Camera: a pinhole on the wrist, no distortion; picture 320 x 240 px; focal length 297.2 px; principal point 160.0 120.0 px. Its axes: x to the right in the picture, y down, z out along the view. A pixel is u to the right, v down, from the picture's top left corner.
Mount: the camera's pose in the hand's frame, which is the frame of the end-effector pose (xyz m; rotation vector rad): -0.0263 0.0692 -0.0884 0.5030 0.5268 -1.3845
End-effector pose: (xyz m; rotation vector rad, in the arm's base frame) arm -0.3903 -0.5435 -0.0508 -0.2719 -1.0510 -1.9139
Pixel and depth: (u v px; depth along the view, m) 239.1 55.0 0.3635
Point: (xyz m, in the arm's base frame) -0.5682 -0.3410 -0.1443
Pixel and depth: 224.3 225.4 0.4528
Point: -0.7437 -0.4257 0.0220
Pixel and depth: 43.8 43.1 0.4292
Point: -0.4539 -0.1799 0.0461
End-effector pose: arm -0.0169 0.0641 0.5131 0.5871 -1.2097 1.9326
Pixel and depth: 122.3 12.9 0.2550
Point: 0.1048 -0.0718 0.5342
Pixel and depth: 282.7 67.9 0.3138
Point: 0.1974 0.0370 0.6372
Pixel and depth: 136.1 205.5 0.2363
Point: -0.0065 -0.0023 0.6283
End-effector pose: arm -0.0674 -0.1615 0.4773 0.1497 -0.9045 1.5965
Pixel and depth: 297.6 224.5 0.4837
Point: 0.1623 -0.1217 0.8703
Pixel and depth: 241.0 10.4 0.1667
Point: 0.0144 -0.2299 0.4800
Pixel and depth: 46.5 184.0 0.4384
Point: -0.1718 -0.3303 0.7941
